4 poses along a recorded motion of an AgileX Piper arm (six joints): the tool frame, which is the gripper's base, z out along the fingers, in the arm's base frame.
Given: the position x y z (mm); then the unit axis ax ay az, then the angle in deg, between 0 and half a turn.
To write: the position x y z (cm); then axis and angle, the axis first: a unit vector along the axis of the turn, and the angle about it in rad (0 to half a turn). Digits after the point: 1 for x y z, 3 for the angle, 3 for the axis.
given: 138, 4, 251, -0.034, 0.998, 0.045, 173.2
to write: 13.8, 0.4, 25.1, -0.034, 0.998, 0.045, 3.023
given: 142, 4, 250, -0.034, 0.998, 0.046, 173.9
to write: 14.2, 0.4, 25.0, -0.034, 0.998, 0.046, 3.035
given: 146, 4, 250, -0.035, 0.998, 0.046, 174.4
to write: 14.6, 0.4, 25.0, -0.035, 0.998, 0.046, 3.044
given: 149, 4, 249, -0.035, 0.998, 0.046, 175.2
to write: 14.9, 0.4, 24.9, -0.035, 0.998, 0.046, 3.058
